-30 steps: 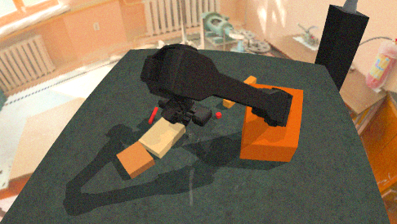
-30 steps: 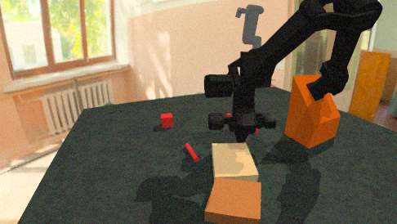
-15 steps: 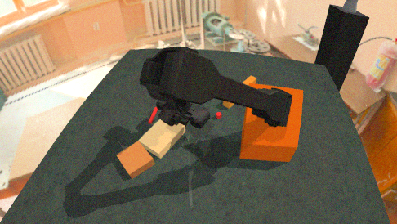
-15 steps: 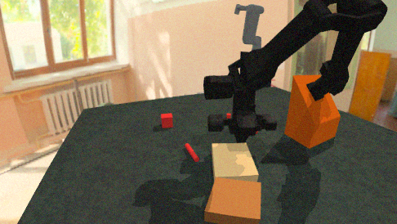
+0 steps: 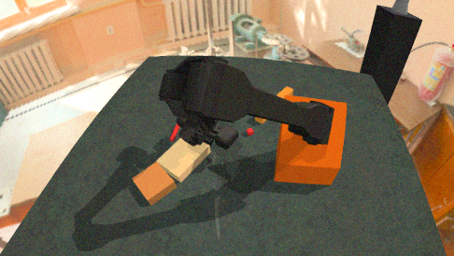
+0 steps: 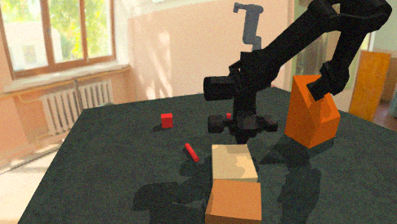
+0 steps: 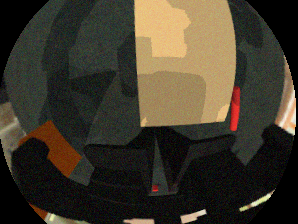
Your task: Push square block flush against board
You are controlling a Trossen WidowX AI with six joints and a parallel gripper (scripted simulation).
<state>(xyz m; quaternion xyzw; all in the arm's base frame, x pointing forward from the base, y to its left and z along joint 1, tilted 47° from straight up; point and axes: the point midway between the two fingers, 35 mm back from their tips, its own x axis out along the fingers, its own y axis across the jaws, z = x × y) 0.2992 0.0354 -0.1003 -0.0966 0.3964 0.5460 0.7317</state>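
My gripper tip is now 7 cm short of the board, 5 cm to the right of it and 1 cm below it. The rest, counted from my gripper tip: square block 16 cm to the left, 14 cm ahead, 1 cm above; red cube 27 cm to the right, 13 cm ahead, 2 cm above; red stick 13 cm ahead, 6 cm to the right.
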